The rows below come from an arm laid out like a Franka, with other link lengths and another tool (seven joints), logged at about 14 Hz.
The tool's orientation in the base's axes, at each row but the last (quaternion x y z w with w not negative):
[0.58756, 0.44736, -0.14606, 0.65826]
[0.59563, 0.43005, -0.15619, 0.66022]
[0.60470, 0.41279, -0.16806, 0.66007]
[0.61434, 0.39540, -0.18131, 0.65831]
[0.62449, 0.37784, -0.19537, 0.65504]
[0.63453, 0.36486, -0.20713, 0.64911]
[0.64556, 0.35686, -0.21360, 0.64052]
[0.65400, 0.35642, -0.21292, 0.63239]
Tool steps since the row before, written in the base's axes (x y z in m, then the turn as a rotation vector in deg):
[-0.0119, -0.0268, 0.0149, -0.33, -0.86, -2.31]
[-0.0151, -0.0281, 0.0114, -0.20, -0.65, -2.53]
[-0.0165, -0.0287, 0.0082, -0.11, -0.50, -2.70]
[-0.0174, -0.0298, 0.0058, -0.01, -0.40, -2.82]
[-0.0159, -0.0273, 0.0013, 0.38, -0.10, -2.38]
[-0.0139, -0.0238, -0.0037, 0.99, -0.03, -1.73]
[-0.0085, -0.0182, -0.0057, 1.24, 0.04, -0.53]
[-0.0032, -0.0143, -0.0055, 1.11, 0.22, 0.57]
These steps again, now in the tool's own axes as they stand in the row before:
[-0.0269, -0.0061, 0.0179, 1.29, -1.95, 0.85]
[-0.0260, -0.0102, 0.0192, 1.59, -1.95, 0.72]
[-0.0240, -0.0126, 0.0207, 1.82, -1.97, 0.63]
[-0.0225, -0.0141, 0.0228, 1.99, -1.96, 0.57]
[-0.0170, -0.0146, 0.0223, 1.98, -1.33, 0.35]
[-0.0109, -0.0153, 0.0205, 1.91, -0.44, 0.36]
[-0.0048, -0.0115, 0.0168, 1.21, 0.56, 0.23]
[-0.0009, -0.0068, 0.0140, 0.35, 1.21, -0.09]

